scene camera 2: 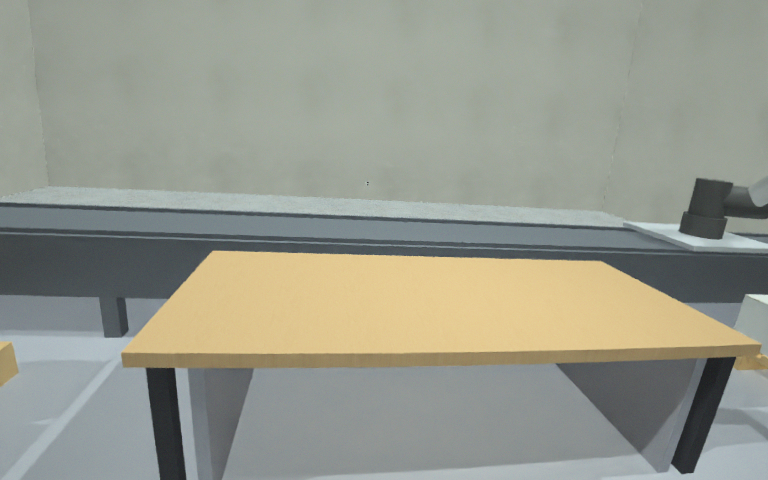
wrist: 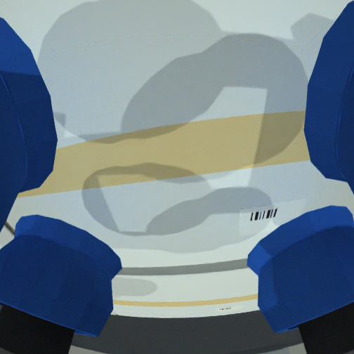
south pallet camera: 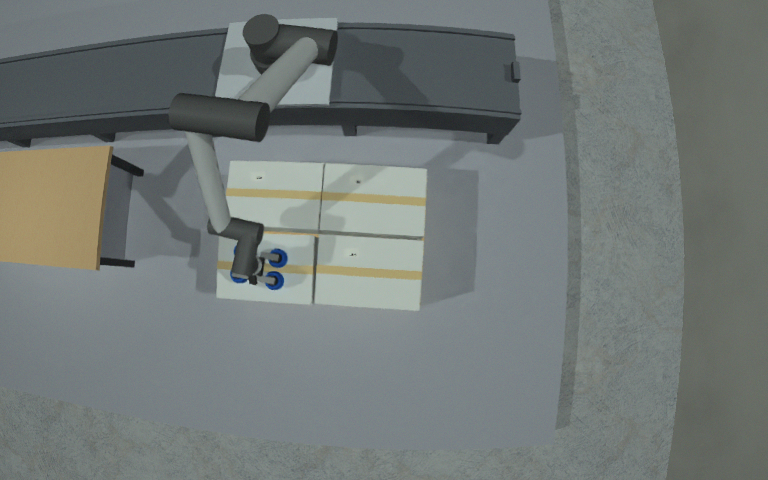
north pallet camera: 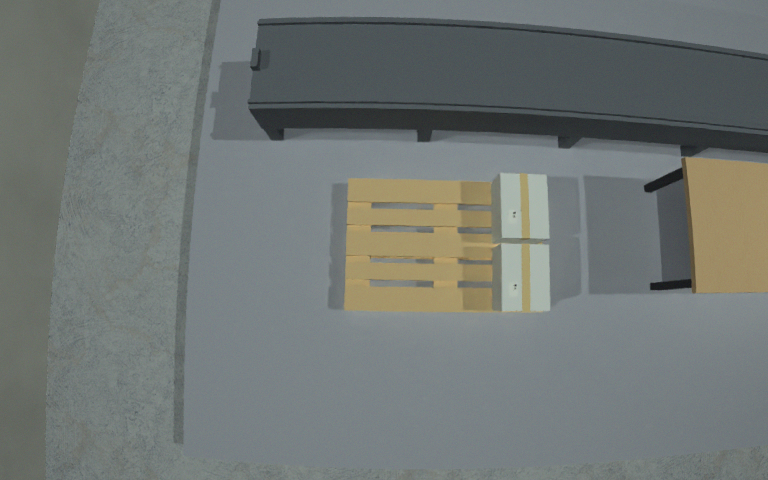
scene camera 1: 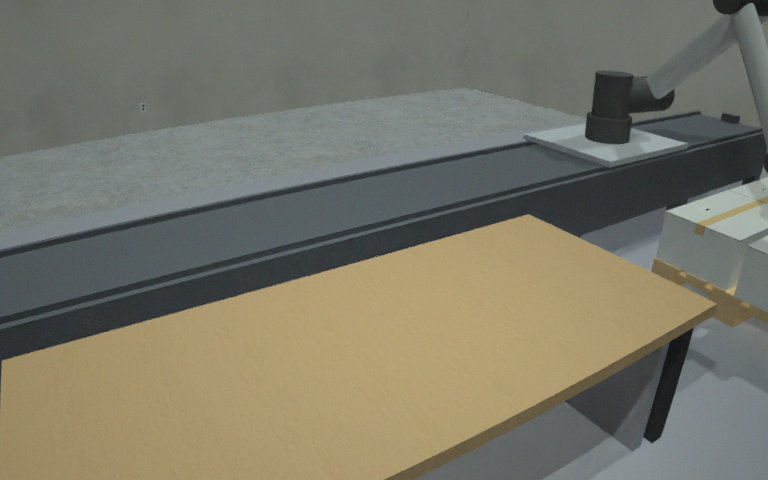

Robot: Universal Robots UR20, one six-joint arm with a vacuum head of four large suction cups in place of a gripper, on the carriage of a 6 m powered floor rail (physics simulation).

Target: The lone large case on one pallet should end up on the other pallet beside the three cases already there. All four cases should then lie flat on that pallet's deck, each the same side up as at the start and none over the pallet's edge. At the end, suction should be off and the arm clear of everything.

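Seen in the pictures: arm's base at its link origin: (scene camera 2: pixel 699 234) (south pallet camera: pixel 275 59) (scene camera 1: pixel 606 138).
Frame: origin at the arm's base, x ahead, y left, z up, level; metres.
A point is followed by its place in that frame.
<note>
In the south pallet camera, four large white cases with tan tape lie in two rows of two: near left (south pallet camera: pixel 295 288) {z -0.176, x 1.316, y 0.204 m}, near right (south pallet camera: pixel 368 293) {z -0.176, x 1.322, y 0.612 m}, far left (south pallet camera: pixel 240 178) {z -0.176, x 0.696, y -0.176 m}, far right (south pallet camera: pixel 396 183) {z -0.177, x 0.705, y 0.741 m}. They look flat and tape side up, with narrow gaps; a strip of wooden deck (south pallet camera: pixel 291 232) shows between the left pair. My suction head (south pallet camera: pixel 256 266) {z -0.120, x 1.206, y 0.001 m} (wrist: pixel 180 192) is over the near left case. In the wrist view that case's top (wrist: pixel 100 90) and barcode show below the blue cups, with cup shadows offset, so the cups are off it. The cases hide most of the deck's edges.
The north pallet (north pallet camera: pixel 396 243) {z -0.425, x 0.997, y -4.599 m} holds two smaller taped cases (north pallet camera: pixel 538 209) {z -0.191, x 0.818, y -3.800 m} (north pallet camera: pixel 539 277) {z -0.203, x 1.203, y -3.801 m} at one end. A wooden table (scene camera 1: pixel 339 339) {z -0.040, x 0.851, y -2.095 m} (scene camera 2: pixel 424 305) {z -0.040, x 1.017, y -2.110 m} (north pallet camera: pixel 730 226) {z -0.040, x 0.910, y -2.624 m} (south pallet camera: pixel 50 209) {z -0.040, x 0.924, y -1.558 m} stands between the pallets. The rail (north pallet camera: pixel 453 67) (south pallet camera: pixel 424 67) runs behind, carrying the arm's white carriage (south pallet camera: pixel 314 84) {z 0.000, x 0.175, y 0.256 m}.
</note>
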